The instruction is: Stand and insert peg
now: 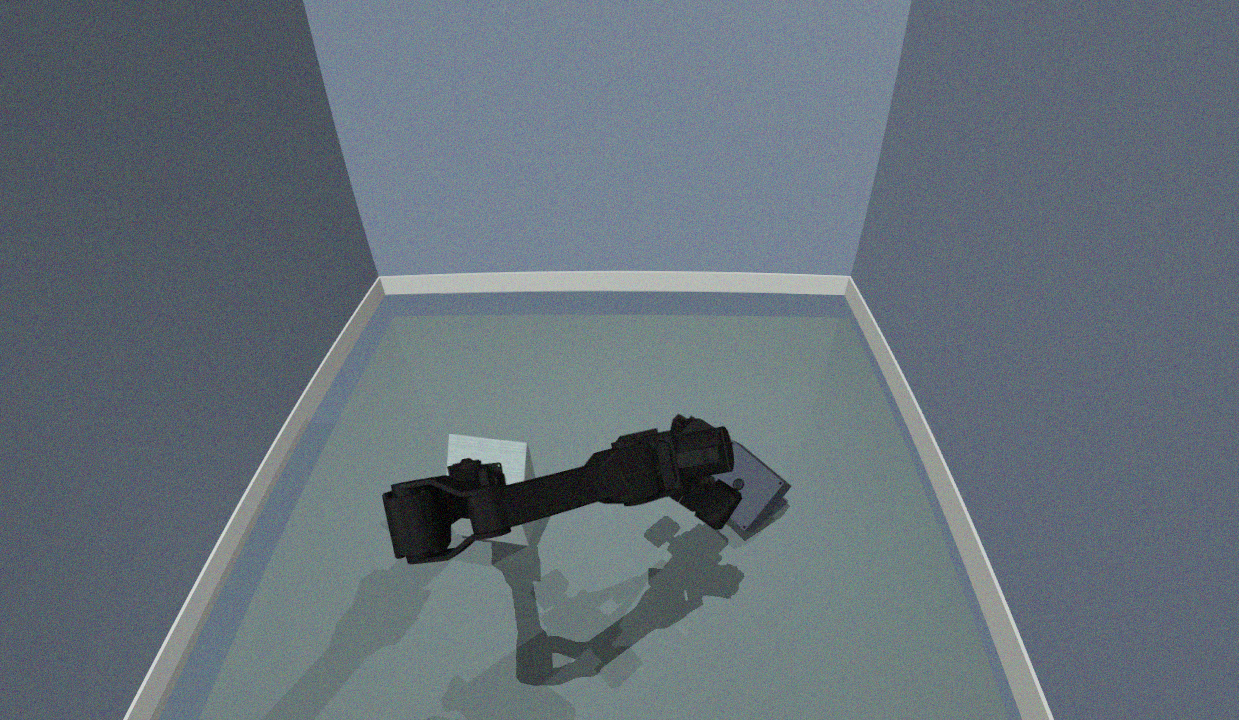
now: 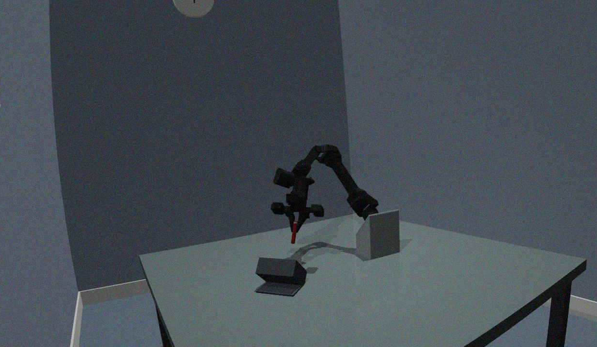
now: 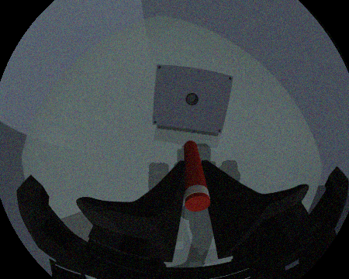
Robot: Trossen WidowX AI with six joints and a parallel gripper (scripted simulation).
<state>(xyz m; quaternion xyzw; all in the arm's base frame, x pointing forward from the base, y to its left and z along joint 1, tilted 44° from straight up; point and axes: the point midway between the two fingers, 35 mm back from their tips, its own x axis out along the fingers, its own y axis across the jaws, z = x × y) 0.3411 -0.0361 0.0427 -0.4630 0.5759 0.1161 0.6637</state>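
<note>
Now: gripper tip 100 mm short of the panel, 70 mm to the right of it and 100 mm above it. Round my gripper tip: peg (10 mm behind, 10 mm to the right, 10 mm above).
</note>
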